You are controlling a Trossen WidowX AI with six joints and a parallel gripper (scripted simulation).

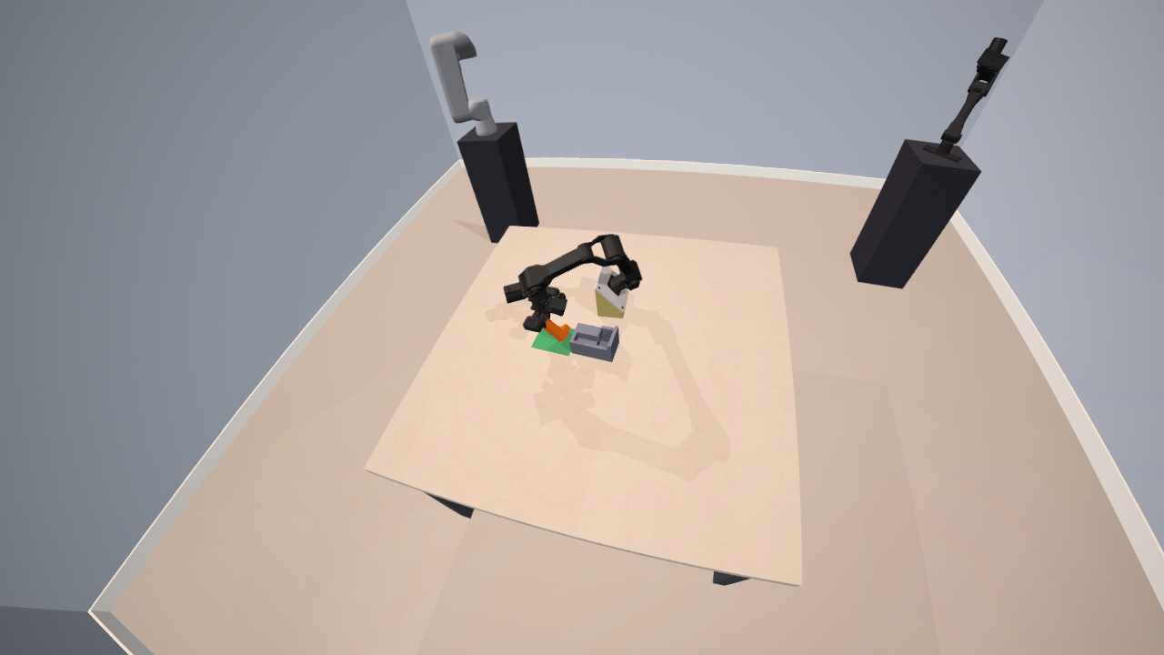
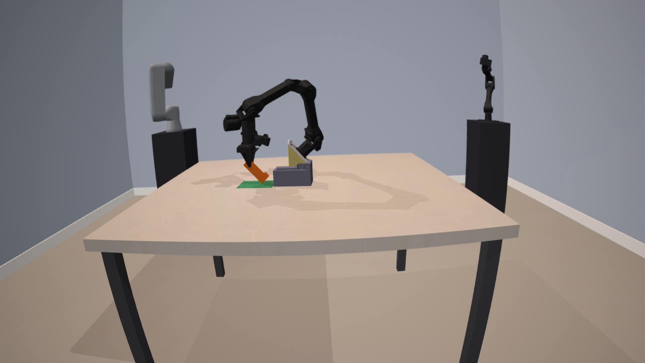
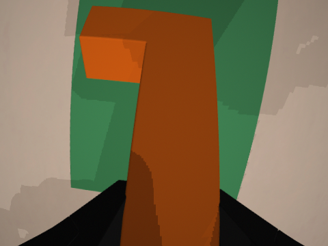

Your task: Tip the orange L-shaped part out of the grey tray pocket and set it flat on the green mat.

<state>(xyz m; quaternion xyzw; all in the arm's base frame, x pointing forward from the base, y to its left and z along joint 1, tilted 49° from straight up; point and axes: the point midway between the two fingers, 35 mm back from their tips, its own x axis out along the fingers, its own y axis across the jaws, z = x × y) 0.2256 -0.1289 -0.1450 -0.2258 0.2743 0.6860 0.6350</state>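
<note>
My gripper tip is 3 cm to the right of the orange L-shaped part, 3 cm above it and 1 cm past it. Also, from my gripper tip: green mat 9 cm below, 2 cm to the left.
</note>
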